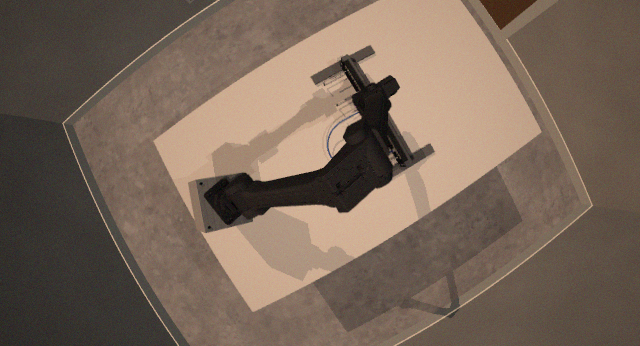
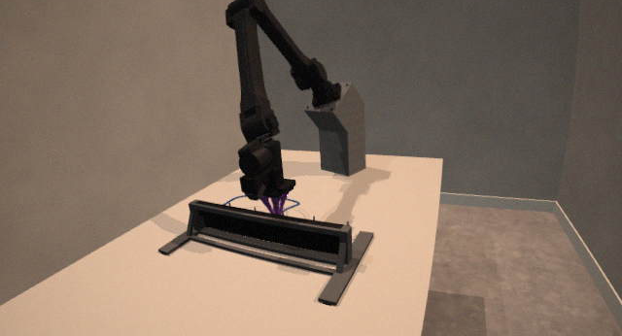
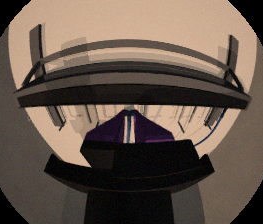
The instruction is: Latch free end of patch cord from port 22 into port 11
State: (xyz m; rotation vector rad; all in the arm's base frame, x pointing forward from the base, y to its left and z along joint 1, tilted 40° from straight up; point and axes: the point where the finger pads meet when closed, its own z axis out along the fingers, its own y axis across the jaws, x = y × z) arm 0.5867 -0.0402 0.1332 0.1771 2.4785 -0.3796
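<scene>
My hand is 20 mm short of the plug and 10 mm to the left of it.
</scene>
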